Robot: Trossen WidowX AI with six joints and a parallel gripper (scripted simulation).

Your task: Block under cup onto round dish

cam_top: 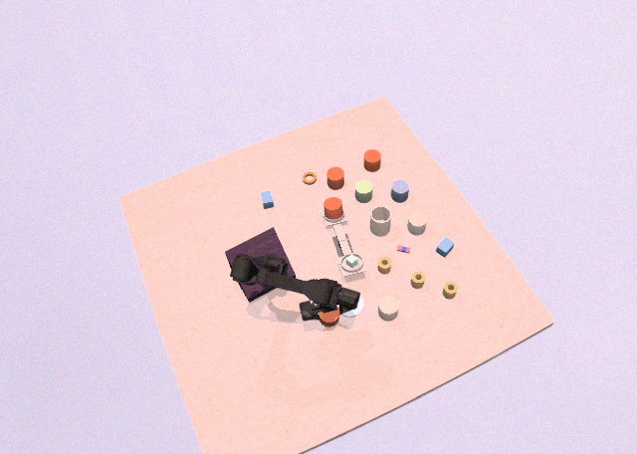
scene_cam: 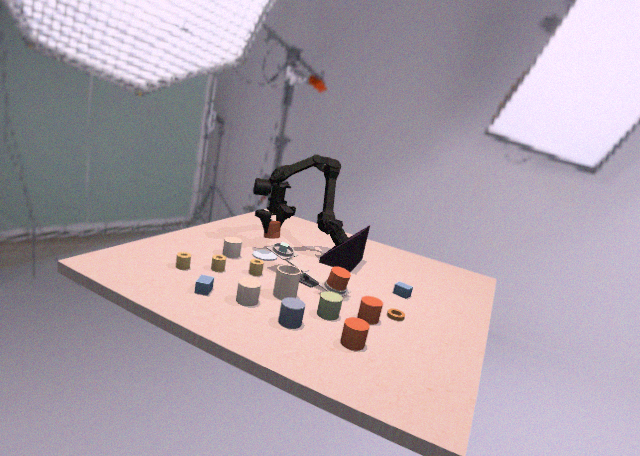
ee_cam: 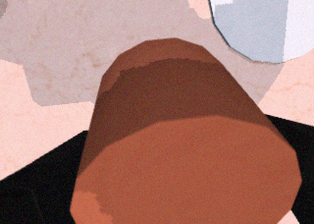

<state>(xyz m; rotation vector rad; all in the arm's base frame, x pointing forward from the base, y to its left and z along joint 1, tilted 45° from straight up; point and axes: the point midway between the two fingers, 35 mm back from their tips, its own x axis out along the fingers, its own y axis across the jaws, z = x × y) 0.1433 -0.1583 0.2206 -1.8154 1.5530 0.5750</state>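
Right now the pale green block is 15 cm ahead of my gripper tip, 17 cm to the left of it and 1 cm above it. The rest, counted from my gripper tip: grey balance: 16 cm ahead, 29 cm to the left, 3 cm below; then round dish: 9 cm ahead, 5 cm to the left, 7 cm below.
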